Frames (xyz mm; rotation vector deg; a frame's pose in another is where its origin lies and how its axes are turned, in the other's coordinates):
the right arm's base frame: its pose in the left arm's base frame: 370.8 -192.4 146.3 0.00 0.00 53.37
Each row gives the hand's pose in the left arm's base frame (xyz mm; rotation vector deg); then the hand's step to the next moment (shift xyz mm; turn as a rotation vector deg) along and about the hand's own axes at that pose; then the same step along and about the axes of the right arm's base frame.
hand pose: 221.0 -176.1 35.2 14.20 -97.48 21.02
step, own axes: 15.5 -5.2 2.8 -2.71 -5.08 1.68
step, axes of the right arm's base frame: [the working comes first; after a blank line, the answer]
step, axes of the left arm's base frame: -3.2 -5.2 15.4 0.77 -5.45 -2.38

-6.1 -0.6 15.4 -3.92 -3.87 -2.38
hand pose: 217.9 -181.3 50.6 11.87 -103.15 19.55
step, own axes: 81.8 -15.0 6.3 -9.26 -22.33 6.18
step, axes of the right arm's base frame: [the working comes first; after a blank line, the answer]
step, axes of the left arm's base frame: -21.8 -13.1 79.4 3.79 -23.45 -7.64

-23.5 9.7 79.4 -16.55 -17.03 -7.64
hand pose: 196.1 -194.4 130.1 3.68 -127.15 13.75
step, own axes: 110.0 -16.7 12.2 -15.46 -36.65 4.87
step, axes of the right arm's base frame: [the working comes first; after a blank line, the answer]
step, axes of the left arm's base frame: -74.8 -14.5 82.0 10.49 -37.46 -9.61

-56.3 51.4 82.0 -23.81 -30.77 -9.61
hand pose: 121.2 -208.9 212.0 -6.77 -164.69 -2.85
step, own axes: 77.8 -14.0 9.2 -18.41 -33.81 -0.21
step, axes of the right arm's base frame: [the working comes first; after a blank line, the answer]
step, axes of the left arm's base frame: -78.4 -7.6 11.2 14.89 -35.09 -5.41

-52.9 58.4 11.2 -19.28 -32.88 -5.41
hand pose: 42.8 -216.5 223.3 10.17 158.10 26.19
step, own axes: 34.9 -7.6 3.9 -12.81 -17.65 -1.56
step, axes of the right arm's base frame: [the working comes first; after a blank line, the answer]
step, axes of the left arm's base frame: -31.8 0.1 -16.7 10.26 -19.30 -0.55

-18.9 25.6 -16.7 -9.37 -19.75 -0.55
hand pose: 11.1 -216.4 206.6 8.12 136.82 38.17
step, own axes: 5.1 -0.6 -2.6 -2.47 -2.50 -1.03
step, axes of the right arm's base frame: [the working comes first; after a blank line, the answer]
step, axes of the left arm's base frame: -5.6 -0.3 -1.4 1.47 -3.25 0.83

-3.6 4.3 -1.4 -1.73 -3.12 0.83
